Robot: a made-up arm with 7 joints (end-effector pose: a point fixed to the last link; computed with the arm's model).
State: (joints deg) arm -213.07 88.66 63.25 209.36 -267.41 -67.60 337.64
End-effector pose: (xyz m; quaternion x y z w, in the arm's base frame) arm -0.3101 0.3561 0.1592 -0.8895 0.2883 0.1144 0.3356
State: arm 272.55 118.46 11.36 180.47 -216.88 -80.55 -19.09
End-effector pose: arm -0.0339 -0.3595 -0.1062 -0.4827 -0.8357 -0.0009 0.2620
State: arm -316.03 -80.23 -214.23 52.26 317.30 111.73 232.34
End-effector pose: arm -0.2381 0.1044 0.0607 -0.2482 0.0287 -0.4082 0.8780
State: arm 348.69 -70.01 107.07 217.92 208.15 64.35 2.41
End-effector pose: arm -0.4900 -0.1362 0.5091 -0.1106 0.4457 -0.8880 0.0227
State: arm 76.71 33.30 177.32 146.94 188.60 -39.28 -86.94
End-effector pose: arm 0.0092 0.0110 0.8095 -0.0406 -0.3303 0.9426 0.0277
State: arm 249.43 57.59 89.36 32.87 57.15 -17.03 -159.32
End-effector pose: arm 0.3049 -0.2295 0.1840 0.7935 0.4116 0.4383 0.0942
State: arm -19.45 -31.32 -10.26 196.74 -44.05 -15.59 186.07
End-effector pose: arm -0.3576 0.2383 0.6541 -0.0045 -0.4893 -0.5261 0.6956
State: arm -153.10 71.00 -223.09 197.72 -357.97 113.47 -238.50
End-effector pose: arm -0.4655 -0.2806 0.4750 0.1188 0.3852 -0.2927 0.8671
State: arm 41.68 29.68 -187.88 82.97 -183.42 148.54 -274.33
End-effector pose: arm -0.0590 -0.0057 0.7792 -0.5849 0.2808 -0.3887 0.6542
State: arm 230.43 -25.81 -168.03 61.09 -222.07 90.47 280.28
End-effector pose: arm 0.1824 0.4834 0.2670 -0.4842 -0.1263 0.0455 0.8646
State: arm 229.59 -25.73 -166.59 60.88 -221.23 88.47 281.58
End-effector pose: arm 0.1815 0.4838 0.2643 -0.4968 -0.1107 0.0539 0.8591
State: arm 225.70 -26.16 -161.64 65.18 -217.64 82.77 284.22
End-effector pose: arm 0.1979 0.4953 0.2809 -0.5000 -0.0675 0.0474 0.8621
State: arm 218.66 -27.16 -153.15 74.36 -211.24 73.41 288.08
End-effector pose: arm 0.2333 0.5108 0.3238 -0.4825 0.0119 0.0337 0.8752
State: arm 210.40 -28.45 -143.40 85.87 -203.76 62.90 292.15
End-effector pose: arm 0.2772 0.5138 0.3855 -0.4382 0.1112 0.0320 0.8914
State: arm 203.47 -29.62 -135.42 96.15 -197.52 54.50 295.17
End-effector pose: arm 0.3153 0.5007 0.4451 -0.3807 0.1923 0.0439 0.9034
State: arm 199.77 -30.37 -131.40 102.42 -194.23 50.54 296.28
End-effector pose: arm 0.3384 0.4856 0.4823 -0.3375 0.2295 0.0496 0.9116
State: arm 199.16 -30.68 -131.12 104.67 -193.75 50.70 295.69
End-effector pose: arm 0.3481 0.4792 0.4957 -0.3184 0.2291 0.0383 0.9191
